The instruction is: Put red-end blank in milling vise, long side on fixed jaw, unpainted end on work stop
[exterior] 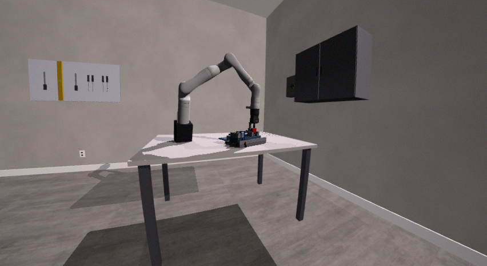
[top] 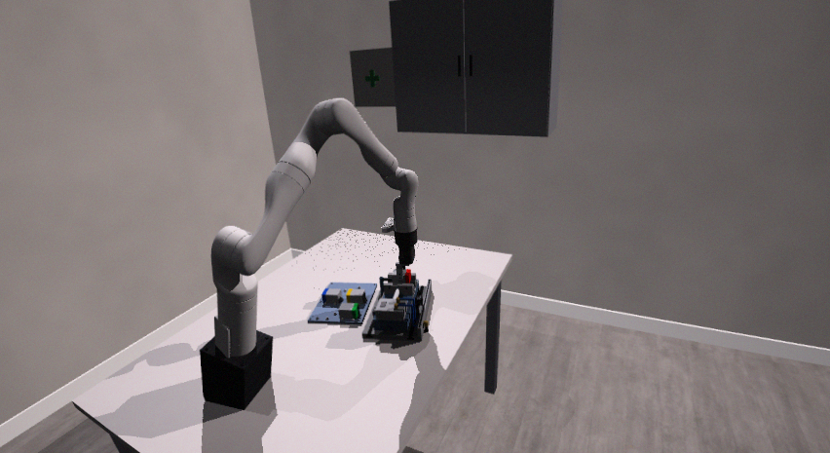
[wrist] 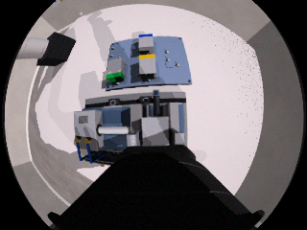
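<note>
Right now the vise is 9 cm below my hand, 6 cm behind it and 3 cm to the right of it. From my hand the other things lie so: rail: 11 cm to the right, 9 cm below, 2 cm behind; yellow blank: 14 cm to the left, 10 cm below, 9 cm behind; green-ended blank: 17 cm behind, 10 cm to the left, 10 cm below.
</note>
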